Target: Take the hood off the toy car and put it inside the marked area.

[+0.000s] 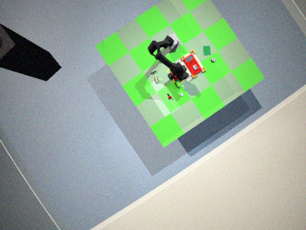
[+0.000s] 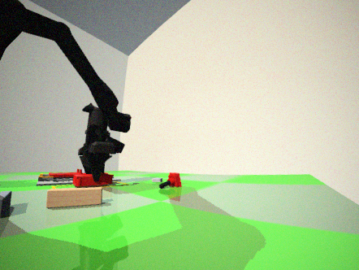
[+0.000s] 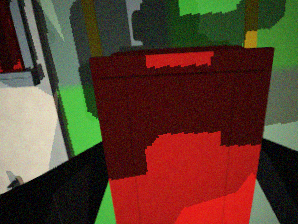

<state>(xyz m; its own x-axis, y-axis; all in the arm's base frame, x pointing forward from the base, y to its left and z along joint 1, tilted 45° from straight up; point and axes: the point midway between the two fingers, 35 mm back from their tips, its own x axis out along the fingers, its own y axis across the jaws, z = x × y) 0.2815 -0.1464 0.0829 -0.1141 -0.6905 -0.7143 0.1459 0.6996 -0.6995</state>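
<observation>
Right now my gripper tip is 1 cm below the hood. Round my gripper tip: tan wooden block (10 cm behind, 18 cm to the right).
</observation>
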